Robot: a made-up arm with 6 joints. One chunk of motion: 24 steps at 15 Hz.
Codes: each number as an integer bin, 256 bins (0 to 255) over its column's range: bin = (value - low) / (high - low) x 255, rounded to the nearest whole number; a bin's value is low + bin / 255 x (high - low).
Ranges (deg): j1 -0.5..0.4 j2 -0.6..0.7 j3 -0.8..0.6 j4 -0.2..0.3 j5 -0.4..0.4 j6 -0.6..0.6
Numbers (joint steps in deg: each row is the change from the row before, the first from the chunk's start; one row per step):
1: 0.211 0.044 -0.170 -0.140 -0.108 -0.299
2: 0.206 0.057 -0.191 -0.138 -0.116 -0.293
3: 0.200 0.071 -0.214 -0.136 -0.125 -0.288
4: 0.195 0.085 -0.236 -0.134 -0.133 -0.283
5: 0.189 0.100 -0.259 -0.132 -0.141 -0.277
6: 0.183 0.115 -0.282 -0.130 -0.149 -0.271
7: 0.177 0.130 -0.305 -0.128 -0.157 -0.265
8: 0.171 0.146 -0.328 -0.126 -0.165 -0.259
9: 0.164 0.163 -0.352 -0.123 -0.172 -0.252
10: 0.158 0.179 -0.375 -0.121 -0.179 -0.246
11: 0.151 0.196 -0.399 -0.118 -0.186 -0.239
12: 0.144 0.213 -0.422 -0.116 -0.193 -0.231
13: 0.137 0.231 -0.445 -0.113 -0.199 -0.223
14: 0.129 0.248 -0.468 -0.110 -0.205 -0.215
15: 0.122 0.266 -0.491 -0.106 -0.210 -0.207
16: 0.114 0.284 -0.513 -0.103 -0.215 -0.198
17: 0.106 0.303 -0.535 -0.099 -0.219 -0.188
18: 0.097 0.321 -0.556 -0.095 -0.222 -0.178
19: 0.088 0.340 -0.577 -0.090 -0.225 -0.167
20: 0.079 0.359 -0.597 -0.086 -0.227 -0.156
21: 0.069 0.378 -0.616 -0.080 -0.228 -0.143
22: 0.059 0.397 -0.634 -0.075 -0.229 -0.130
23: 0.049 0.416 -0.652 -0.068 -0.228 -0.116
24: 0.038 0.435 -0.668 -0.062 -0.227 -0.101
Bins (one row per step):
1: 201 126 115 31 93 64
2: 200 129 111 32 91 65
3: 198 132 107 33 88 66
4: 197 134 103 34 85 67
5: 195 137 99 35 83 69
6: 194 140 94 36 80 70
7: 192 143 90 37 77 71
8: 190 146 86 38 75 72
9: 188 150 82 39 73 74
10: 186 153 77 40 70 75
11: 184 156 73 42 68 77
12: 182 159 69 43 66 78
13: 180 163 65 44 64 80
14: 178 166 60 46 62 82
15: 176 170 56 48 61 84
16: 174 173 52 49 59 85
17: 172 177 48 52 58 88
18: 169 181 44 54 57 90
19: 167 184 41 56 56 92
20: 164 188 37 58 55 94
21: 161 192 34 61 55 97
22: 158 196 30 64 55 100
23: 156 199 27 67 55 103
24: 152 203 24 70 55 106

